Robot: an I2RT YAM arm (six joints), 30 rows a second.
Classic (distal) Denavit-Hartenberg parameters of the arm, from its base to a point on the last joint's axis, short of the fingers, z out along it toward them. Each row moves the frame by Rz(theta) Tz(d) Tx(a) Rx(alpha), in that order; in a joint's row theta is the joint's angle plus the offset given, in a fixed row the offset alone. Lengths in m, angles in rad.
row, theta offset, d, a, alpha
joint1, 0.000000, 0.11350, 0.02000, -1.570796
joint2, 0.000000, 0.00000, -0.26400, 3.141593
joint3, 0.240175, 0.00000, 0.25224, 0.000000
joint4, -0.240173, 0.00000, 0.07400, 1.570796
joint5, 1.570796, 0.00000, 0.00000, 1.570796
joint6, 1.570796, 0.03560, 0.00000, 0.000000
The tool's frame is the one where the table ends.
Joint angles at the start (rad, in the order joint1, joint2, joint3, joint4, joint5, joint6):
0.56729 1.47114 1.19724 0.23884 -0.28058 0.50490
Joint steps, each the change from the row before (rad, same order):
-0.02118 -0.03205 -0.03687 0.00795 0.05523 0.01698
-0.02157 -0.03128 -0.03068 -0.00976 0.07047 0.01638
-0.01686 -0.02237 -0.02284 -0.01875 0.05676 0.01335
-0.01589 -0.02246 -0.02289 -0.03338 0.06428 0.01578
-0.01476 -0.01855 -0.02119 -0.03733 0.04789 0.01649
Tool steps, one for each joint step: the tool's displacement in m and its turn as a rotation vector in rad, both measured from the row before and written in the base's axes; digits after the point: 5 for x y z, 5 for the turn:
-0.00166 -0.01201 -0.00187 0.01179 0.00866 -0.07693
-0.00150 -0.01233 -0.00208 0.00537 0.01743 -0.09258
-0.00109 -0.00942 -0.00325 -0.00131 0.02329 -0.07422
-0.00159 -0.00944 -0.00497 -0.00727 0.03573 -0.08119
-0.00166 -0.00820 -0.00607 -0.00901 0.04060 -0.06422

